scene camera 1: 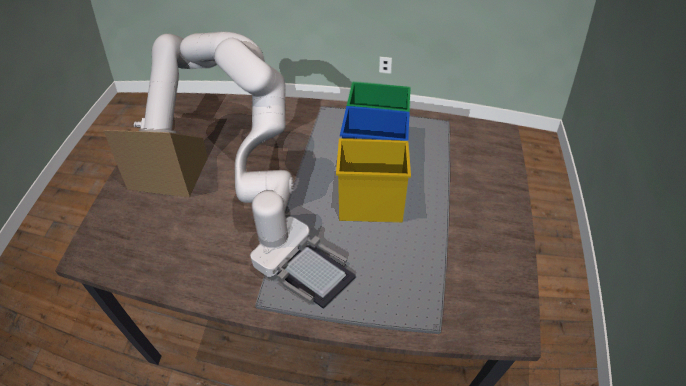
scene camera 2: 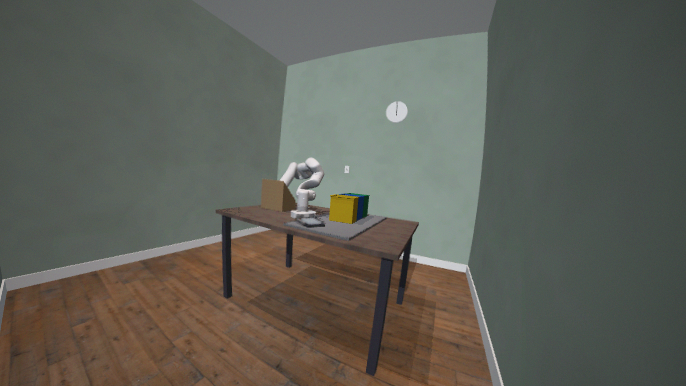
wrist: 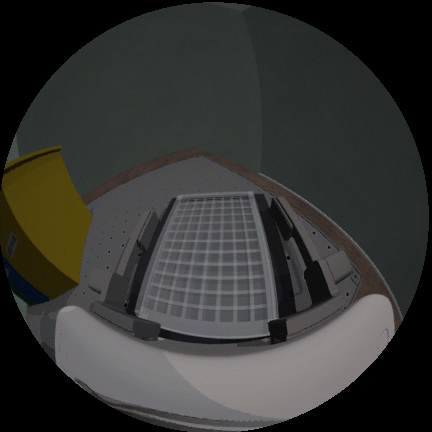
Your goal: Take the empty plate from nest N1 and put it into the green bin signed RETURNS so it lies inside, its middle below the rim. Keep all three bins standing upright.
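Pixels of known places: end effector, tool point: point(scene camera 1: 321, 276) point(scene camera 2: 312, 222) point(wrist: 212, 224); arm's base, origin of the base link: point(scene camera 1: 157, 133) point(scene camera 2: 280, 188).
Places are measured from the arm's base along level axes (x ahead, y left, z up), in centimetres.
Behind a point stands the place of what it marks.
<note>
The pale, gridded plate point(scene camera 1: 315, 270) @[x 50.3, y -35.7, z -14.2 cm] point(wrist: 210, 250) @[x 49.2, y -35.1, z -14.1 cm] lies flat in the black nest point(scene camera 1: 338, 287) @[x 56.0, y -39.6, z -15.5 cm] point(wrist: 281, 270) @[x 45.2, y -38.4, z -15.5 cm] near the front of the grey mat. My gripper point(scene camera 1: 328, 281) @[x 51.9, y -37.0, z -15.0 cm] point(wrist: 215, 207) @[x 51.9, y -37.0, z -15.0 cm] is low over the nest, its fingers along two opposite sides of the plate. In the wrist view a gap shows between each finger pad and the plate, so it is open. The green bin point(scene camera 1: 378, 95) @[x 66.3, y 21.0, z -2.7 cm] point(scene camera 2: 366, 206) @[x 75.0, y 15.8, z -8.0 cm] stands upright at the back, behind the blue bin point(scene camera 1: 375, 122) @[x 65.0, y 7.8, z -3.3 cm] point(scene camera 2: 360, 206) @[x 73.3, y 0.4, z -6.5 cm]. Its sign does not show readably. The yellow bin point(scene camera 1: 371, 197) @[x 63.6, y -17.8, z -7.2 cm] point(scene camera 2: 343, 209) @[x 65.6, y -17.7, z -7.5 cm] point(wrist: 45, 220) @[x 59.7, y -17.7, z -8.3 cm] stands upright in front.
The three bins form a row on the perforated grey mat point(scene camera 1: 390, 270) @[x 68.7, y -33.6, z -16.7 cm] point(scene camera 2: 345, 232) @[x 75.4, y -41.6, z -16.7 cm]. The yellow one is nearest the nest. A tan, slant-sided block point(scene camera 1: 150, 162) @[x -0.7, y -8.1, z -4.3 cm] point(scene camera 2: 272, 195) @[x -1.8, y -8.0, z -5.6 cm] stands by the arm's base at the left of the wooden table point(scene camera 1: 490, 250) @[x 96.9, y -26.8, z -18.0 cm].
</note>
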